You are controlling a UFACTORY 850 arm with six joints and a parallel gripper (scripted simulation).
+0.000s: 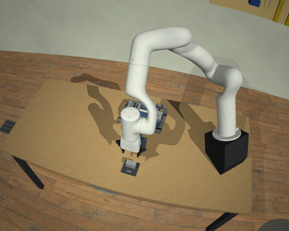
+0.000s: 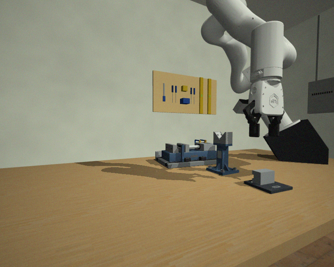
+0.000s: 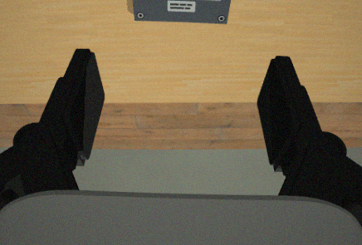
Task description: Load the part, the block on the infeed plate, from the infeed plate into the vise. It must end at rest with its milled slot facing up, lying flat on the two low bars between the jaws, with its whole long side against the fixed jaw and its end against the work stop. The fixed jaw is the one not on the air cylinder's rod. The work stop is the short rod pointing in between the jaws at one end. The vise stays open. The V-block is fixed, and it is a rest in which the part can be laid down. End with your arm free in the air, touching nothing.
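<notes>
The grey block lies 14 cm below my hand and 1 cm to the right of it. Round my hand: white cylinder rod (38 cm to the right, 8 cm below, 4 cm ahead); air cylinder (38 cm to the right, 8 cm below, 4 cm behind); black work stop rod (34 cm to the right, 12 cm ahead, 7 cm below).
</notes>
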